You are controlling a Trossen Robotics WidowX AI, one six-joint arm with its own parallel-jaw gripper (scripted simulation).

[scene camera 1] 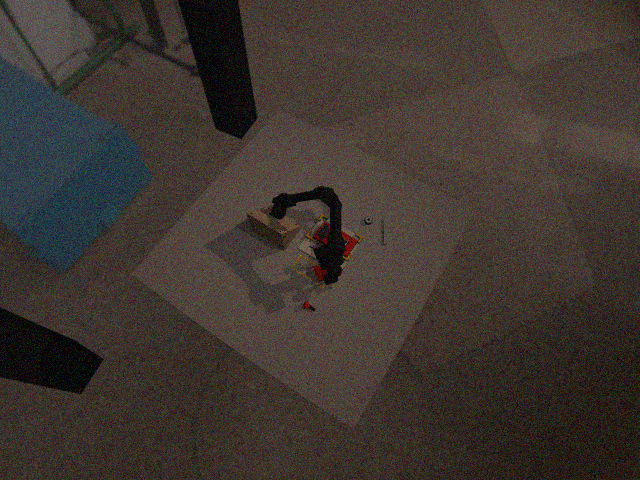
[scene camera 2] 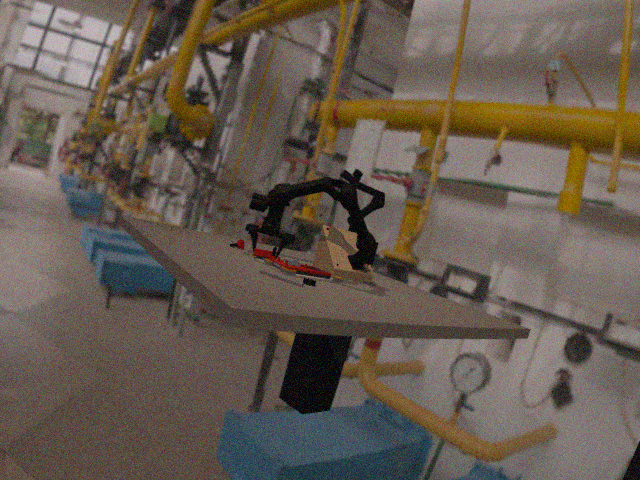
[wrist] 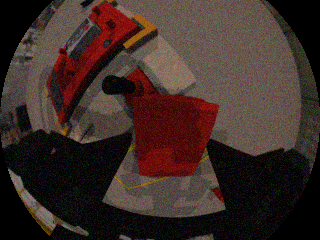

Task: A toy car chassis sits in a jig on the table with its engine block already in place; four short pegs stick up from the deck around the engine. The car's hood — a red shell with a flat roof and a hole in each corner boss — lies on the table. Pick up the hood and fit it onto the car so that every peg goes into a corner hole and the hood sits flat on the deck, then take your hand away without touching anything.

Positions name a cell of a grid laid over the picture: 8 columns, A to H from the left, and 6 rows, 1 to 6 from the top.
Labels:
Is my gripper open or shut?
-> Open.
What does my gripper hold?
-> Nothing.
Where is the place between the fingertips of my gripper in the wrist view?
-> E4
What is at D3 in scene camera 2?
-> My gripper.

